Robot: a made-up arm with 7 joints.
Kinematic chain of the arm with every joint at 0, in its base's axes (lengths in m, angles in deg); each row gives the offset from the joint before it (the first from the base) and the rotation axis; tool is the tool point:
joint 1: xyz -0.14 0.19 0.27 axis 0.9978 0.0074 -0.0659
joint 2: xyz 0 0.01 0.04 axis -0.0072 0.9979 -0.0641
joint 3: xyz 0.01 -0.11 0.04 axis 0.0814 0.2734 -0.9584
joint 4: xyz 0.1 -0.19 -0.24 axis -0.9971 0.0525 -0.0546
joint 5: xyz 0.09 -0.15 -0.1 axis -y
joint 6: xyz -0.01 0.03 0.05 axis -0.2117 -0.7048 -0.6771
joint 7: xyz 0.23 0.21 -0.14 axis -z
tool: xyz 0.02 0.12 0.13
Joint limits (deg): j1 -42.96..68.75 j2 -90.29..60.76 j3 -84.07..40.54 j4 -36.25..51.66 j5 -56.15..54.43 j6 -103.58..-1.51 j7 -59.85..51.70
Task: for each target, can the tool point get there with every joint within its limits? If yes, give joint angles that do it. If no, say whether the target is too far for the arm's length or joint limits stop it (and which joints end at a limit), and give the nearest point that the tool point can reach.
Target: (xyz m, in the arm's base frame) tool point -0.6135 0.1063 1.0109
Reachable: no: joint limits stop it (at a limit: joint 2, joint 4, joint 6, joint 7) | nearest point -0.2466 0.1408 0.7053 | short by 0.479 m
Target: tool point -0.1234 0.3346 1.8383
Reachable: no: too far | nearest point 0.1412 0.2596 0.9845 | short by 0.897 m
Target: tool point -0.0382 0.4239 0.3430
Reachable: yes | joints 4.44 -52.51 -71.77 -23.55 20.61 -27.47 11.34
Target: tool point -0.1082 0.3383 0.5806
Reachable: yes | joints 20.20 -72.28 -62.16 -28.40 30.42 -13.38 28.07
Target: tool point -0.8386 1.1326 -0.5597
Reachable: no: too far | nearest point -0.4511 0.6301 -0.2691 | short by 0.698 m
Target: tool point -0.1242 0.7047 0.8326
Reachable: no: joint limits stop it (at a limit: joint 2, joint 3, joint 4, joint 6, joint 7) | nearest point 0.0434 0.6367 0.7457 | short by 0.201 m
